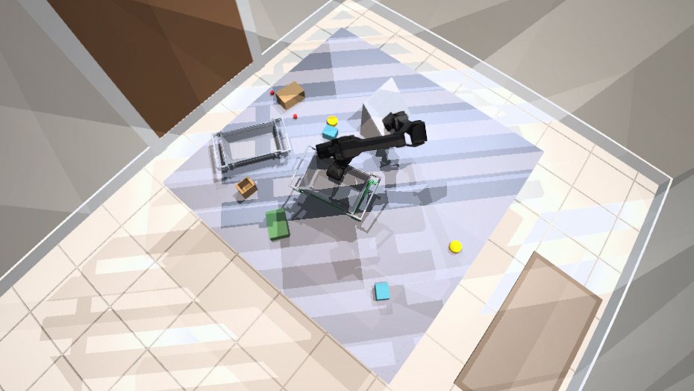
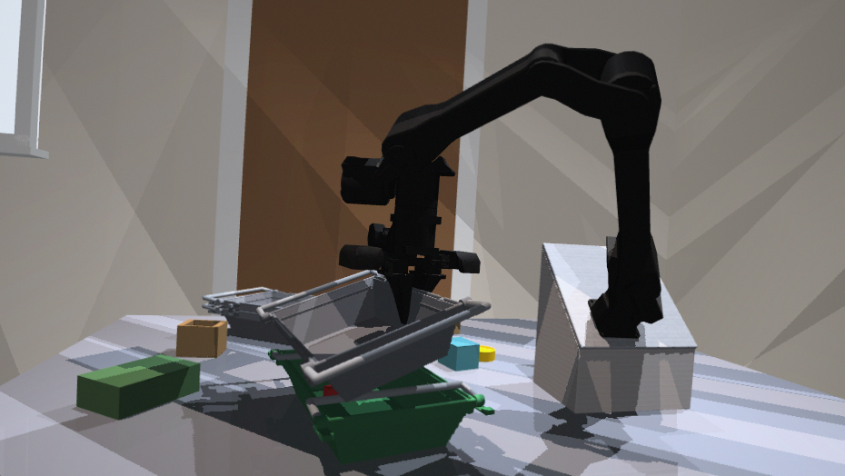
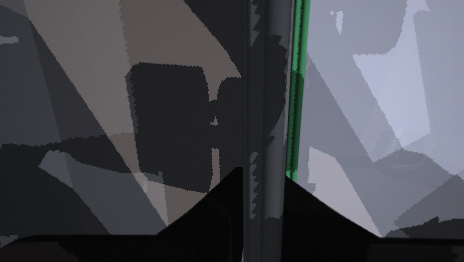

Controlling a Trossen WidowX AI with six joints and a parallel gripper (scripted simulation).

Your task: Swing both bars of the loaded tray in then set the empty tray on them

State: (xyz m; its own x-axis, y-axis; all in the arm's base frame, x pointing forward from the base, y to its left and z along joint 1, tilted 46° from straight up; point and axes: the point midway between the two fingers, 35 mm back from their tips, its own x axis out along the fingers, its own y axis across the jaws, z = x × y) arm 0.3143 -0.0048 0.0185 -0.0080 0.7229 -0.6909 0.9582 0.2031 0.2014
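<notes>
Right now my gripper tip is 8 cm short of the grey tray, 2 cm to the right of it and 1 cm below it. The rest, counted from my gripper tip: green block (35 cm ahead, 10 cm below, 5 cm to the right); box (33 cm ahead, 28 cm to the right, 11 cm below); red block (11 cm below, 10 cm ahead, 4 cm to the right).
</notes>
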